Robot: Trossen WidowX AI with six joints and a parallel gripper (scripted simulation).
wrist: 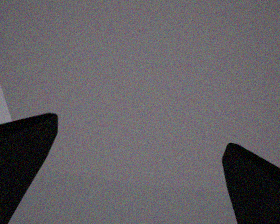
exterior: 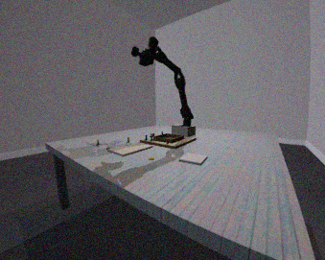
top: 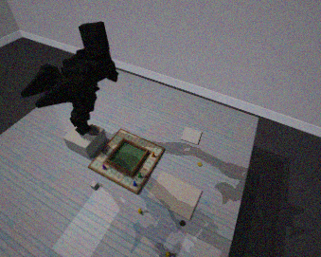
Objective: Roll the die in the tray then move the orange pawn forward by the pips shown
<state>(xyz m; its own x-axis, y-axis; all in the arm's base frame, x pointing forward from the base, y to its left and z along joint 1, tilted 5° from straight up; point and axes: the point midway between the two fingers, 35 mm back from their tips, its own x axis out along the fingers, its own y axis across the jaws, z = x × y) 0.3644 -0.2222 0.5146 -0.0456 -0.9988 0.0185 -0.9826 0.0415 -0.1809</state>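
The white die is 620 mm below my gripper tip, 80 mm to the left of it and 80 mm behind it. Round my gripper tip: green tray: 620 mm below, 290 mm to the left, 60 mm behind; then blue pawn: 600 mm below, 200 mm to the left, 70 mm ahead; then green pawn: 600 mm below, 240 mm to the left, 60 mm ahead.
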